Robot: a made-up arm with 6 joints.
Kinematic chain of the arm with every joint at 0, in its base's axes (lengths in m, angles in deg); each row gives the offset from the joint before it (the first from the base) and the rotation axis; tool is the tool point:
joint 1: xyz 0 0 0.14 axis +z
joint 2: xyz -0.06 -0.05 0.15 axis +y
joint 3: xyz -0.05 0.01 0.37 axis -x
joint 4: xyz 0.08 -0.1 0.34 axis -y
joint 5: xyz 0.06 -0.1 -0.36 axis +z
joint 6: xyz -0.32 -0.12 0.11 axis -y
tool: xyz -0.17 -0.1 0
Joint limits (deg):
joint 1: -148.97..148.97
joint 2: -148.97..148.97
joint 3: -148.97..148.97
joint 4: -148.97..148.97
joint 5: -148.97..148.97
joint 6: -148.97..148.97
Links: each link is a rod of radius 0.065 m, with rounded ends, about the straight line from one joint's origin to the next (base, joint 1, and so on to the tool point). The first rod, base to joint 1, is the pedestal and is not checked.
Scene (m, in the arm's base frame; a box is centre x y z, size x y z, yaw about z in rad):
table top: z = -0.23
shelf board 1: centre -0.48 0.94 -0 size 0.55 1.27 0.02 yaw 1.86
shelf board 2: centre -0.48 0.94 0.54 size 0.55 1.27 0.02 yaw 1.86
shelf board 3: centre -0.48 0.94 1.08 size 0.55 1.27 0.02 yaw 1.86
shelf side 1: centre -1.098 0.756 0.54 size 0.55 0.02 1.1 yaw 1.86
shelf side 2: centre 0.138 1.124 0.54 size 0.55 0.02 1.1 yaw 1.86
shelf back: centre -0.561 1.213 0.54 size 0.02 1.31 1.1 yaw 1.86
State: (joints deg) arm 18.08 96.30 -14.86 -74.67 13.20 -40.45
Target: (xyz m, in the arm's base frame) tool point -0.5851 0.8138 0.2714
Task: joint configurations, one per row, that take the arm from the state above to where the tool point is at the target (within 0.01 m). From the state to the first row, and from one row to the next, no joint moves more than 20 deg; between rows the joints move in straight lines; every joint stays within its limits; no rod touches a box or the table.
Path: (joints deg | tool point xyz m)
1: 35.49 94.37 1.82 -62.57 -1.87 -23.56 | 1.0407 0.2212 0.5381
2: 52.89 92.43 18.50 -50.47 -16.93 -6.68 | 0.6618 0.6801 0.6957
3: 70.30 90.50 35.18 -38.38 -32.00 10.21 | 0.1573 0.7140 0.7954
4: 87.71 88.56 51.86 -26.28 -47.06 27.09 | -0.1226 0.4506 0.7963
5: 105.11 86.63 68.54 -14.18 -62.13 43.98 | -0.1122 0.2067 0.6987
6: 101.15 93.13 68.37 -24.40 -66.05 26.33 | -0.2289 0.2262 0.6803
7: 97.19 99.63 68.21 -34.62 -69.96 8.68 | -0.3349 0.2684 0.6180
8: 93.22 106.14 68.04 -44.85 -73.88 -8.96 | -0.4121 0.3177 0.5187
9: 89.26 112.64 67.87 -55.07 -77.79 -26.61 | -0.4526 0.3595 0.3975
10: 85.29 119.14 67.71 -65.29 -81.71 -44.26 | -0.4577 0.3857 0.2714
11: 89.33 113.54 62.60 -70.32 -66.00 -42.60 | -0.5385 0.5245 0.2623
12: 93.37 107.95 57.49 -75.35 -50.29 -40.94 | -0.5828 0.6700 0.2574
13: 97.41 102.35 52.38 -80.37 -34.59 -39.29 | -0.5851 0.8138 0.2714

